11 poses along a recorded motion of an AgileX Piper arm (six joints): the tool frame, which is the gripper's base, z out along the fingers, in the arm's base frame.
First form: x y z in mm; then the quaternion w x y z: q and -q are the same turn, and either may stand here.
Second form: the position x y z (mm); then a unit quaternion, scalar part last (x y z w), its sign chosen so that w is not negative. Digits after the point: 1 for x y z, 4 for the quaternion.
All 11 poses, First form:
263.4 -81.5 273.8 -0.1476 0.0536 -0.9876 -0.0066
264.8 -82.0 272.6 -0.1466 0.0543 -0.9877 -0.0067
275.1 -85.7 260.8 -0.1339 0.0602 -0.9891 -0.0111
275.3 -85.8 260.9 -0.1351 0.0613 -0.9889 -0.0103
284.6 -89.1 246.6 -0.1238 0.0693 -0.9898 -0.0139
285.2 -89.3 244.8 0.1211 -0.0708 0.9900 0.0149
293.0 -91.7 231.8 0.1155 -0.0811 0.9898 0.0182
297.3 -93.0 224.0 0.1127 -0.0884 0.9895 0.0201
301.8 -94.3 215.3 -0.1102 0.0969 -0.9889 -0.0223
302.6 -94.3 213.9 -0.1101 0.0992 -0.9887 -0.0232
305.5 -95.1 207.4 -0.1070 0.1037 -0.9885 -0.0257
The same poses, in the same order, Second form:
263.4 -81.5 273.8 -0.0536 0.9876 0.0066 0.1476
264.8 -82.0 272.6 -0.0543 0.9877 0.0067 0.1466
275.1 -85.7 260.8 -0.0602 0.9891 0.0111 0.1339
275.3 -85.8 260.9 -0.0613 0.9889 0.0103 0.1351
284.6 -89.1 246.6 -0.0693 0.9898 0.0139 0.1238
285.2 -89.3 244.8 -0.0708 0.9900 0.0149 0.1211
293.0 -91.7 231.8 -0.0811 0.9898 0.0182 0.1155
297.3 -93.0 224.0 -0.0884 0.9895 0.0201 0.1127
301.8 -94.3 215.3 -0.0969 0.9889 0.0223 0.1102
302.6 -94.3 213.9 -0.0992 0.9887 0.0232 0.1101
305.5 -95.1 207.4 -0.1037 0.9885 0.0257 0.1070

